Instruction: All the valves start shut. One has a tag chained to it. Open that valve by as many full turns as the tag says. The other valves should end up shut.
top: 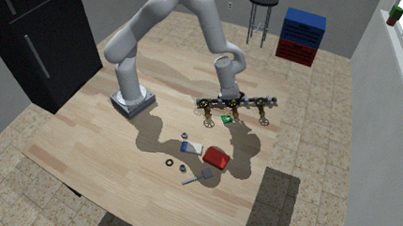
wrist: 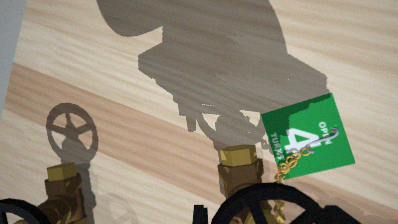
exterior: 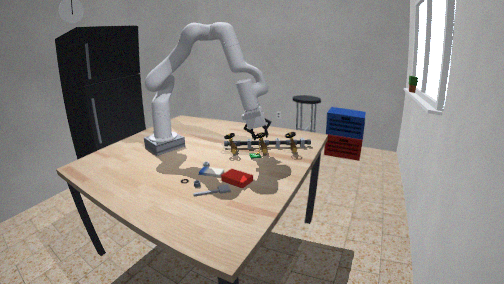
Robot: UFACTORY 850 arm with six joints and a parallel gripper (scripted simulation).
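Right now my hand is 100 mm above the green tag, 50 mm to the left of it and 30 mm past it. Also, from my hand: grey scraper 440 mm to the right, 100 mm below, 60 mm behind; red box 330 mm to the right, 90 mm below, 10 mm behind; white block 300 mm to the right, 150 mm behind, 100 mm below.
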